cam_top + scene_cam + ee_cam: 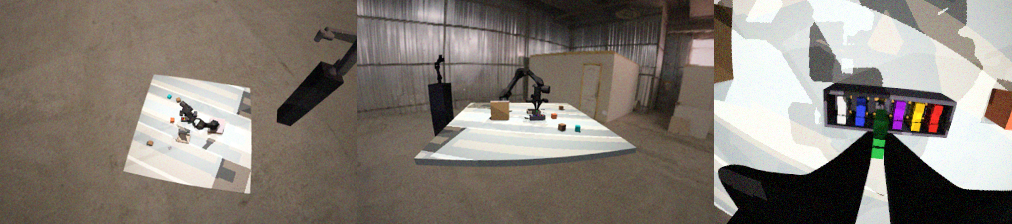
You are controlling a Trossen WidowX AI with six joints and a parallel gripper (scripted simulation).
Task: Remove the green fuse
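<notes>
Now: the shallow wooden tray 22 cm to the left of my gripper tip, 8 cm below it and 2 cm behind it. From my gripper tip the other things lie so: green fuse 1 cm below.
</notes>
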